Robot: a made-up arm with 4 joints.
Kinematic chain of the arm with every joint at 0, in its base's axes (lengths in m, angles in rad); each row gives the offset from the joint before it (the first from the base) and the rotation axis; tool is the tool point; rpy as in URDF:
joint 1: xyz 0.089 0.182 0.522 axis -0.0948 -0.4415 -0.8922
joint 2: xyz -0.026 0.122 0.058 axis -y
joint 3: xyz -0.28 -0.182 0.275 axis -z
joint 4: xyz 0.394 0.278 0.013 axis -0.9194 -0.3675 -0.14
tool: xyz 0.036 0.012 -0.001 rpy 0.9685 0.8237 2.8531
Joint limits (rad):
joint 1: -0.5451..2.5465
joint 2: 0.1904..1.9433
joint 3: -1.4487..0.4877
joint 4: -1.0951..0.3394
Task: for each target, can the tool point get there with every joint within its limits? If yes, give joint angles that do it. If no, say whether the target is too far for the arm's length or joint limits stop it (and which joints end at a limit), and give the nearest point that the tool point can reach.
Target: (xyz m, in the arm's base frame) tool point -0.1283 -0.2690 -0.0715
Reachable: no: joint limits stop it (at a limit: joint 1, joint 2, joint 3, joint 4) | nearest point 0.4543 -0.3747 0.4124 | short by 0.765 m
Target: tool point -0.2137 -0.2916 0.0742
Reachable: no: joint limits stop it (at a limit: joint 1, joint 3, joint 4) | nearest point -0.4957 0.3709 0.2054 | short by 0.732 m
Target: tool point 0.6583 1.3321 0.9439
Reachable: no: too far | nearest point 0.4380 0.8237 0.5727 | short by 0.667 m
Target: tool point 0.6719 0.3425 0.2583
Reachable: yes | joints 1.7855 1.3721 -1.2459 -0.5920
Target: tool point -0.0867 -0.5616 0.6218
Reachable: no: joint limits stop it (at a limit: joint 1, joint 2, joint 3, joint 4) | nearest point -0.1915 -0.0011 0.7709 | short by 0.589 m
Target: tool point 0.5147 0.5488 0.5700
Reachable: yes | joints 1.7265 1.0124 -0.6950 -0.2340
